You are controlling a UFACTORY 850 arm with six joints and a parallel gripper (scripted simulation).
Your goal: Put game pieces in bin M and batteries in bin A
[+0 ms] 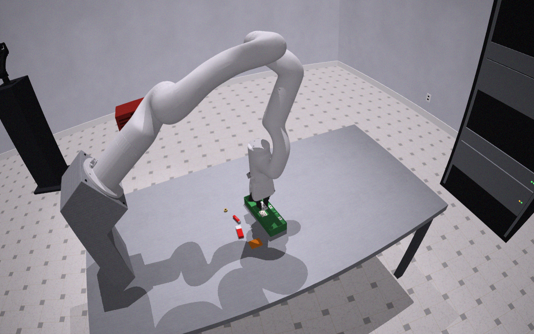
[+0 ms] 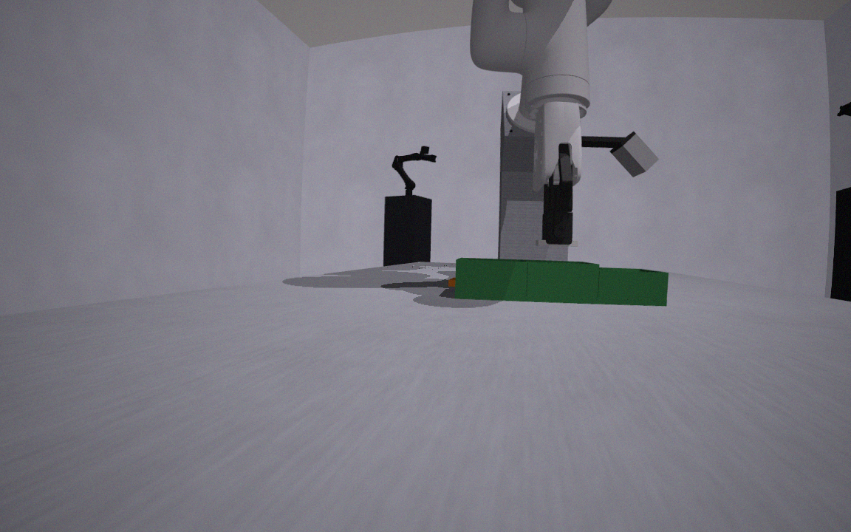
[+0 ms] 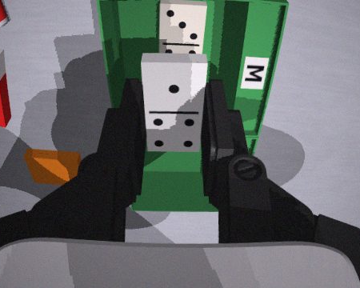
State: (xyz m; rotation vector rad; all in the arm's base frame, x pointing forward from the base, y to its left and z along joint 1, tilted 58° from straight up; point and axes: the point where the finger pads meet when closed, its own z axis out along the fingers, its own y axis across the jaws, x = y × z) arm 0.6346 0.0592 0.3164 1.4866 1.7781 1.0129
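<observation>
Right now my hand is 1 cm short of the green bin and 7 cm above it. Also, from my hand: orange flat block (6 cm behind, 16 cm to the right, 8 cm below); then yellow nut (17 cm behind, 7 cm to the left, 8 cm below); then red cylindrical battery (12 cm behind, 8 cm below).
</observation>
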